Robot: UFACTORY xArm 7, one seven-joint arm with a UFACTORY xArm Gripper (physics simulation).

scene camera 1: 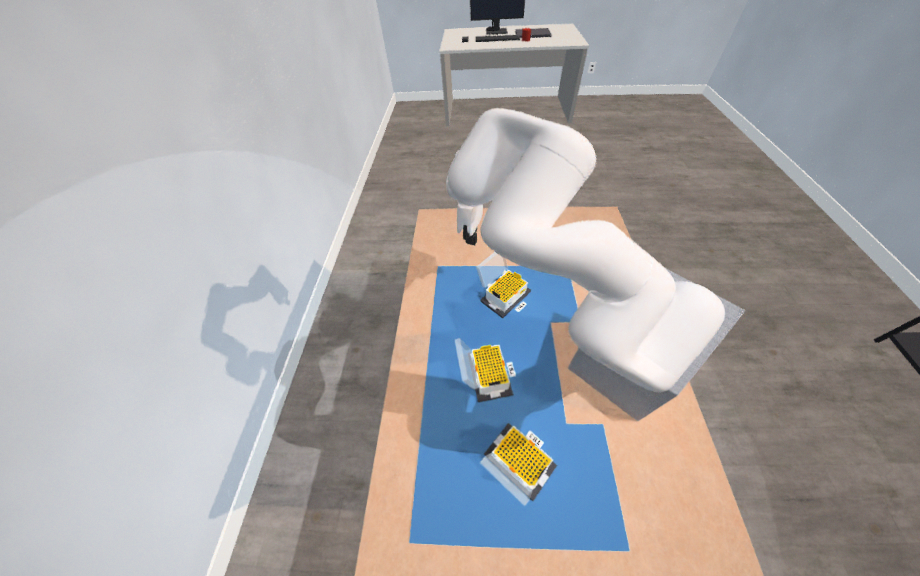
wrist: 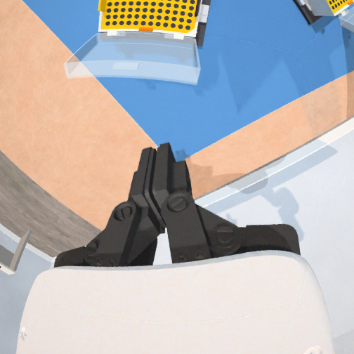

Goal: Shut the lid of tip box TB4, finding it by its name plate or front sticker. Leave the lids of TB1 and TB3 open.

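Frame: origin at the arm's base, x ahead, y up, z right, level; centimetres.
Seen in the pictures: gripper, fingertip midpoint: (scene camera 1: 471, 242).
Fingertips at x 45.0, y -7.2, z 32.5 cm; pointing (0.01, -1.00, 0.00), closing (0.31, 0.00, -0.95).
A point is followed by its place in that frame.
Tip box TB4 (scene camera 1: 507, 286) @(x 32.8, y -22.4, z 27.1 cm) (wrist: 150, 16) is the farthest of three boxes with yellow tip racks. Its clear lid (scene camera 1: 491, 269) @(x 38.3, y -18.7, z 31.5 cm) (wrist: 135, 62) stands open on its hinge side, towards my gripper. My gripper (scene camera 1: 469, 240) @(x 45.0, y -7.2, z 32.5 cm) (wrist: 163, 163) is shut and empty, above the mat area beyond the lid and apart from it. TB1 (scene camera 1: 490, 367) @(x 38.3, y -22.4, z -2.4 cm) (wrist: 341, 5) is in the middle, with its clear lid (scene camera 1: 464, 363) @(x 45.3, y -13.5, z -5.4 cm) open. TB3 (scene camera 1: 521, 457) @(x 30.6, y -22.4, z -25.4 cm) is nearest scene camera 1, with its clear lid (scene camera 1: 501, 478) @(x 36.0, y -13.7, z -31.1 cm) open. The name plates are small in the scene view; TB4's plate does not show in the wrist view.
The boxes stand on a blue mat (scene camera 1: 461, 522) @(x 44.6, y -28.1, z -39.4 cm) over a tan surface (scene camera 1: 400, 474) @(x 61.0, y -28.4, z -30.3 cm). My arm's grey pedestal (scene camera 1: 611, 386) @(x 5.7, y -21.2, z -7.1 cm) is to the right of the boxes. A pale wall (scene camera 1: 169, 203) runs along the left. A desk (scene camera 1: 461, 44) with a monitor stands far back.
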